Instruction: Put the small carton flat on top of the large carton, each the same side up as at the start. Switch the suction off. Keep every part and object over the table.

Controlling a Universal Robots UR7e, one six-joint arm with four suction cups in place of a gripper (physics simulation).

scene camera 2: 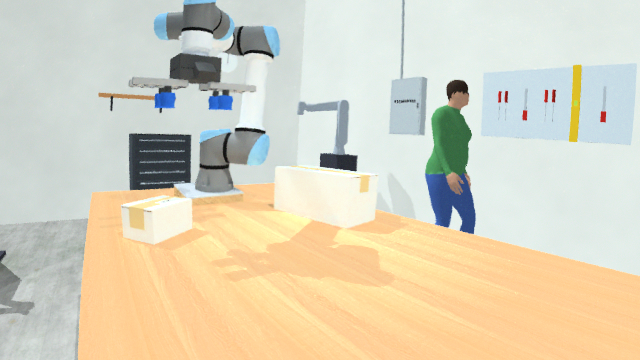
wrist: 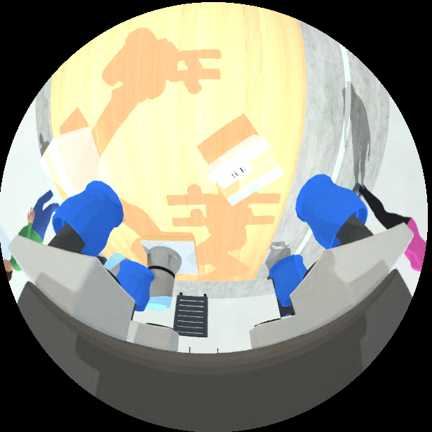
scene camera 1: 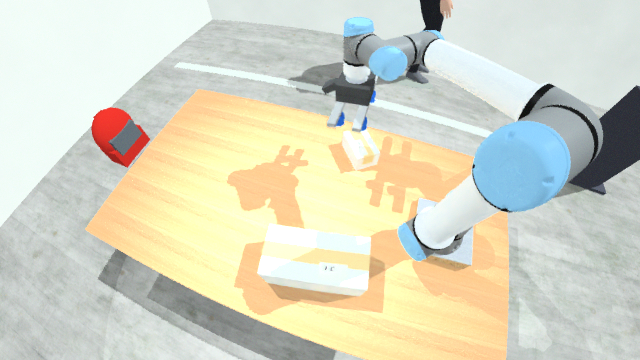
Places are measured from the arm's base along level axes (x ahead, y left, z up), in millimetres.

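Pixels of known places: hand, its tool point: (scene camera 2: 192, 108) (scene camera 1: 354, 110); arm's base, origin of its link: (scene camera 2: 214, 188).
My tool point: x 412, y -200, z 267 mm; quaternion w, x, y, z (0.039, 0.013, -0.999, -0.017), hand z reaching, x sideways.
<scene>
Ahead of a thing's pixels: the offset from my tool point to its top centre. Level surfaces: height alone.
The small white carton {dx -32, dy -79, dz -229 mm} (scene camera 1: 354, 146) (scene camera 2: 172, 221) (wrist: 257, 155) lies flat near the table's far long edge in the scene camera 1 view, with its taped, labelled face up. The large white carton {dx -25, dy +437, dz -161 mm} (scene camera 1: 315, 257) (scene camera 2: 320, 195) (wrist: 77, 155) lies flat with its taped face up near the opposite long edge. The two cartons are well apart. My gripper (scene camera 1: 352, 121) (scene camera 2: 193, 101) (wrist: 210, 246) hangs high over the table side where the small carton lies, its four blue cups pointing down. The suction is off, nothing hangs from the cups, and they touch neither carton.
The wooden table {dz -309 mm} (scene camera 1: 165, 200) (scene camera 2: 350, 310) (wrist: 240, 40) bears both cartons and the arm's base plate (scene camera 1: 465, 255) (scene camera 2: 235, 193) (wrist: 188, 257). A red helmet-like object (scene camera 1: 111, 132) is beyond the table's left end in the scene camera 1 view. A person in green (scene camera 2: 450, 142) stands behind the table.
</scene>
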